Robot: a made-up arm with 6 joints. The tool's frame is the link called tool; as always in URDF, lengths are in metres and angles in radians. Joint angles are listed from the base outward.
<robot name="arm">
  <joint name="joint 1" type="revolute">
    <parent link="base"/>
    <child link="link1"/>
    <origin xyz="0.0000 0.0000 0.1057"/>
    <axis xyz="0 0 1"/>
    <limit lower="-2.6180" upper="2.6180"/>
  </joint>
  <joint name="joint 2" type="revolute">
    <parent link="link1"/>
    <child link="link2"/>
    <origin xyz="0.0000 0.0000 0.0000" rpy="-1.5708 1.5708 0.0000"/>
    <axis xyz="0 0 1"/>
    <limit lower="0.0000" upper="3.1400"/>
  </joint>
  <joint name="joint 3" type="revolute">
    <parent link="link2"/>
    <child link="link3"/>
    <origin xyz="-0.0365 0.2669 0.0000"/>
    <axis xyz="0 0 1"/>
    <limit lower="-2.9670" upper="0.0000"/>
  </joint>
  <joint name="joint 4" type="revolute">
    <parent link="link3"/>
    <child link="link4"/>
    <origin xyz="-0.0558 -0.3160 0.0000" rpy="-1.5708 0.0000 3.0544"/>
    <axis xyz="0 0 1"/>
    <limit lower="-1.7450" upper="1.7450"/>
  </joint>
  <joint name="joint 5" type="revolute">
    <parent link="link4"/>
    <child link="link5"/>
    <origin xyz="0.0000 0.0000 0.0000" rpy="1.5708 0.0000 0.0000"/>
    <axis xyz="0 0 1"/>
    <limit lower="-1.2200" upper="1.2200"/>
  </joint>
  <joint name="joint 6" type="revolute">
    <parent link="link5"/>
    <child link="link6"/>
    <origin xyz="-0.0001 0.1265 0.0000" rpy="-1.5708 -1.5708 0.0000"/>
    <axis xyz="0 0 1"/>
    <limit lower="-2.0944" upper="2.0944"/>
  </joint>
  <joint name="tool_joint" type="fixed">
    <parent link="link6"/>
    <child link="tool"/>
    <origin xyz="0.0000 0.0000 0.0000" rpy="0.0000 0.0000 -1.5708"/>
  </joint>
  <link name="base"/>
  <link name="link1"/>
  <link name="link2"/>
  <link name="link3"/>
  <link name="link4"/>
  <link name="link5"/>
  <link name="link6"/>
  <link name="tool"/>
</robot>
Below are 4 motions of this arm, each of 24 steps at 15 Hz.
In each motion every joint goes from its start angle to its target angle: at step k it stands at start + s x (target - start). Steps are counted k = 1, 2, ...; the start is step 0. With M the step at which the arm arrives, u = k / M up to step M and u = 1 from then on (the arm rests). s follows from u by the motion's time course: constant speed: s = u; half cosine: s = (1 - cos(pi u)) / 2; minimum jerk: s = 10 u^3 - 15 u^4 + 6 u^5.
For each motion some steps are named. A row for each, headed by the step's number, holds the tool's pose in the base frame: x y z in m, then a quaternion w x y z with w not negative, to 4 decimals.
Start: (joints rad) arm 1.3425 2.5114 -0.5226 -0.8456 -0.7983 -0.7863
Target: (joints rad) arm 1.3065 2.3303 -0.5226 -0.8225 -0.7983 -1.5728
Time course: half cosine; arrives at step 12
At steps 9, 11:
9: -0.0051 0.2405 -0.1489 0.2933 -0.9225 -0.1871 0.1670
11: -0.0022 0.2464 -0.1434 0.3114 -0.9098 -0.2330 0.1451

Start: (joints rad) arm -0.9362 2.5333 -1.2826 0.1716 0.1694 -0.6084
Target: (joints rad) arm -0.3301 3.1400 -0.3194 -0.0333 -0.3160 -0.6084
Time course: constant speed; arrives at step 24
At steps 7, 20, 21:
7: 0.1885 -0.1784 -0.2626 0.0307 -0.1310 -0.9906 -0.0242
20: -0.0383 0.0176 -0.2231 0.2838 0.0833 -0.9414 -0.1621
21: -0.0557 0.0242 -0.2106 0.3032 0.0979 -0.9323 -0.1710

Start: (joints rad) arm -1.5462 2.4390 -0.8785 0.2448 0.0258 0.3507
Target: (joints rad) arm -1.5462 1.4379 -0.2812 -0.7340 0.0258 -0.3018
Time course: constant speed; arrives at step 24
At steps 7, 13, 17, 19, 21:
7: 0.0071 -0.2954 -0.1209 0.0712 0.7366 0.6696 -0.0623
13: 0.0060 -0.2823 -0.0694 0.0855 0.5826 0.7997 -0.1175
17: 0.0051 -0.2684 -0.0409 0.0839 0.4666 0.8661 -0.1584
19: 0.0047 -0.2603 -0.0286 0.0795 0.4056 0.8927 -0.1794
21: 0.0043 -0.2516 -0.0176 0.0727 0.3431 0.9148 -0.2005

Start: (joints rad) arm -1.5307 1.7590 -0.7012 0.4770 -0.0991 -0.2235
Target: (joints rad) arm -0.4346 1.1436 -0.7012 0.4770 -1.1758 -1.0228
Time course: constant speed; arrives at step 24
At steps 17, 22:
17: 0.2421 -0.2880 0.2660 0.5802 0.2253 0.5701 -0.5362
22: 0.2632 -0.2122 0.3347 0.6531 0.1412 0.4595 -0.5851

